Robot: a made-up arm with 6 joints. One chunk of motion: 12 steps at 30 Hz.
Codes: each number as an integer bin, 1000 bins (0 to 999) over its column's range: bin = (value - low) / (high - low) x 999, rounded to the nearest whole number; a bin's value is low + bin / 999 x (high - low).
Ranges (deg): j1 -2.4..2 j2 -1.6..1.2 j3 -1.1..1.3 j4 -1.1..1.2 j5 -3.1..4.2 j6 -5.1..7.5
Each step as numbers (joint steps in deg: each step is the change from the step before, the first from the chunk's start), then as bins.
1 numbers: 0.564 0.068 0.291 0.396 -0.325 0.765
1 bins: 673 595 579 650 380 465
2 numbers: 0.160 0.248 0.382 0.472 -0.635 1.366
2 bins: 581 659 617 683 337 513
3 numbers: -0.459 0.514 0.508 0.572 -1.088 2.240
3 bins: 441 754 669 726 275 582
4 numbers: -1.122 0.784 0.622 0.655 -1.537 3.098
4 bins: 290 851 717 762 214 650
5 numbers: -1.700 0.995 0.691 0.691 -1.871 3.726
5 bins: 159 926 746 778 168 700
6 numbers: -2.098 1.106 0.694 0.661 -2.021 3.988
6 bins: 69 965 747 765 148 721
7 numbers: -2.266 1.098 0.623 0.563 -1.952 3.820
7 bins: 30 963 717 722 157 707
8 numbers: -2.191 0.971 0.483 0.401 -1.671 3.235
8 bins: 47 917 659 652 196 661
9 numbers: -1.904 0.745 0.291 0.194 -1.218 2.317
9 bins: 113 837 579 562 258 588
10 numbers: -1.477 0.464 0.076 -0.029 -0.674 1.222
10 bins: 210 736 490 465 332 501
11 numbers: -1.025 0.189 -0.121 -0.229 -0.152 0.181
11 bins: 312 638 408 378 403 419
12 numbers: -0.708 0.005 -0.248 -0.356 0.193 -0.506
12 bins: 384 573 355 323 451 364
